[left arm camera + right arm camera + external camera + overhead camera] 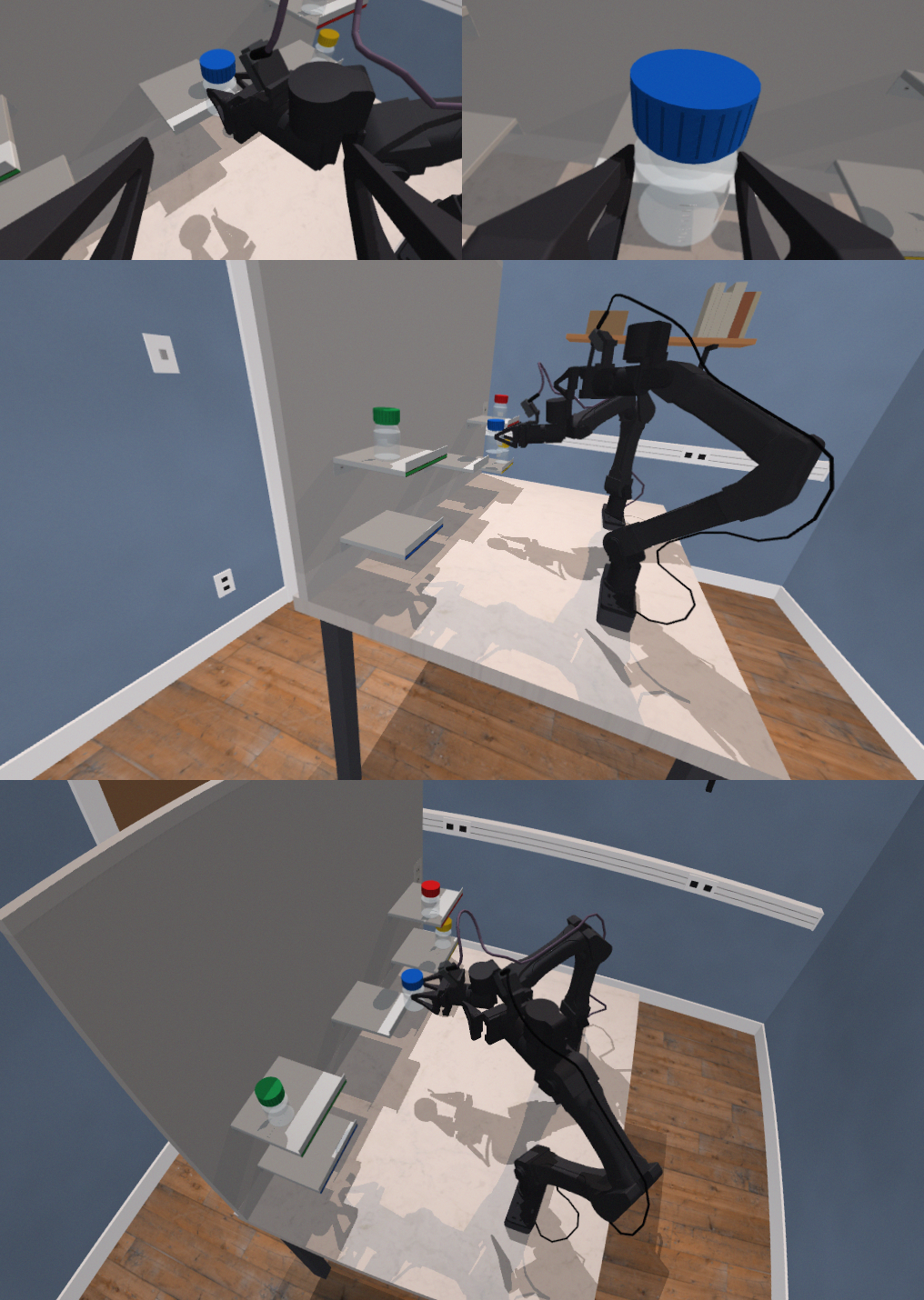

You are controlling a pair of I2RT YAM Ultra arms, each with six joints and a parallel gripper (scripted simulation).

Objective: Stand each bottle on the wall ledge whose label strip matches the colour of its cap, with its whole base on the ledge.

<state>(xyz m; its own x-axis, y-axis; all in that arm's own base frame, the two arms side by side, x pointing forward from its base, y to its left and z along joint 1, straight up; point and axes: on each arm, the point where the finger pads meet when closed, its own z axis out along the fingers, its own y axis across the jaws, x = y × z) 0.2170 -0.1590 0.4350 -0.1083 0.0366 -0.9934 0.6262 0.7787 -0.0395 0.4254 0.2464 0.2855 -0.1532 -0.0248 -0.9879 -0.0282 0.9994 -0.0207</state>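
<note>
The blue-capped bottle lies 21 cm ahead of my left hand, 18 cm below it and 13 cm to the right of it. From my left hand the other things lie so: green-capped bottle 33 cm ahead, 31 cm to the left, 13 cm below; grey wall panel 44 cm ahead, 11 cm to the right, 3 cm below; red-capped bottle 46 cm to the right, 30 cm ahead, 13 cm below.
</note>
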